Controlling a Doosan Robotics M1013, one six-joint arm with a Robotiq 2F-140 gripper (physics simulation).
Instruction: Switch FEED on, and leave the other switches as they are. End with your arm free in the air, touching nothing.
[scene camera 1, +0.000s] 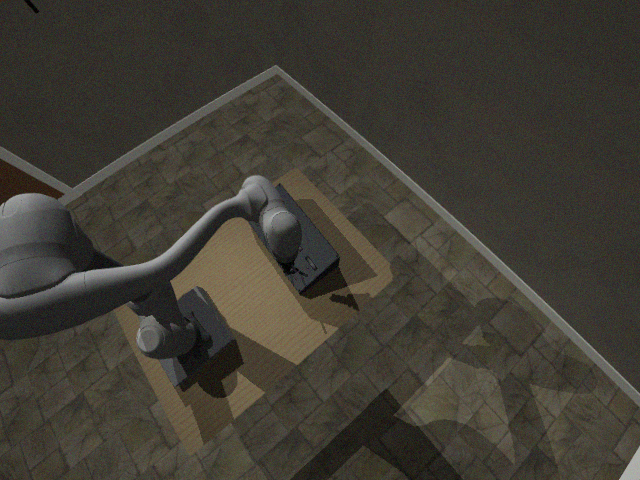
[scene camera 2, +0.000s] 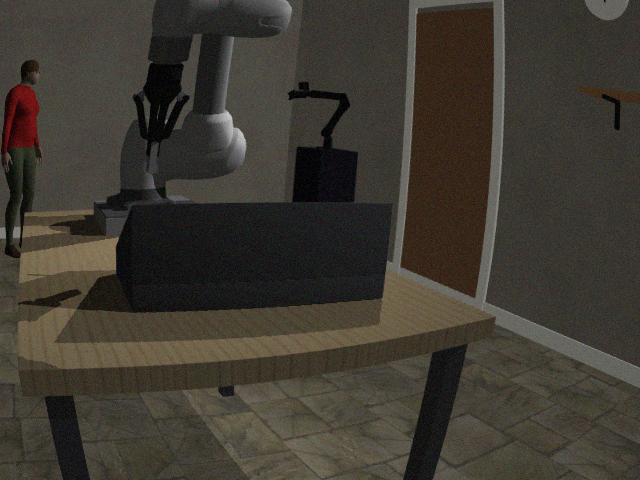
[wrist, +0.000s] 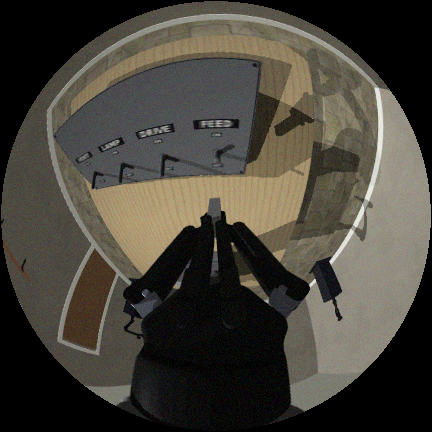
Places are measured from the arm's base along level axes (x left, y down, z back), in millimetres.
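Pixels of known places: gripper, fingertip midpoint: (scene camera 1: 286, 273) (scene camera 2: 150, 171) (wrist: 215, 205); arm's base, link origin: (scene camera 1: 186, 336) (scene camera 2: 142, 204).
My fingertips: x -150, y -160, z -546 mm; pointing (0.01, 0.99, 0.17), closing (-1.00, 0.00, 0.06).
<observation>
For each thing: its top centre in the pictures, then the offset to it from my fingertips. Level surfaces: height alone.
- FEED lever, top centre: (wrist: 216, 159) dx -11, dy +74, dz -52 mm
- FEED label, top centre: (wrist: 215, 123) dx -20, dy +85, dz -121 mm
- DRIVE lever, top centre: (wrist: 158, 168) dx +109, dy +86, dz -54 mm
- LAMP lever, top centre: (wrist: 116, 176) dx +229, dy +86, dz -69 mm
- fourth lever, top centre: (wrist: 89, 183) dx +348, dy +86, dz -84 mm
- wooden table, surface height: dy +217 mm
The dark grey switch panel (scene camera 1: 317, 242) (scene camera 2: 258, 253) (wrist: 185, 95) stands on the table; its labelled face shows in the wrist view. The FEED lever (wrist: 219, 156) has its handle tipped up and right, towards the ON mark below the FEED label (wrist: 216, 124). The DRIVE lever (wrist: 163, 166), the LAMP lever (wrist: 121, 173) and a fourth lever (wrist: 94, 180), whose label is too small to read, have their handles pointing down, away from their labels. My gripper (scene camera 2: 154, 155) (wrist: 215, 205) is shut and empty, in the air on the lever side of the panel, apart from the FEED lever.
The wooden table (scene camera 1: 248, 294) (scene camera 2: 310, 338) (wrist: 200, 192) carries the panel and the arm's grey base (scene camera 1: 222, 330). Behind it are a person in red (scene camera 2: 21, 116), a dark pedestal (scene camera 2: 324, 173) with a small black arm (scene camera 2: 341, 103), and a brown door (scene camera 2: 449, 144).
</observation>
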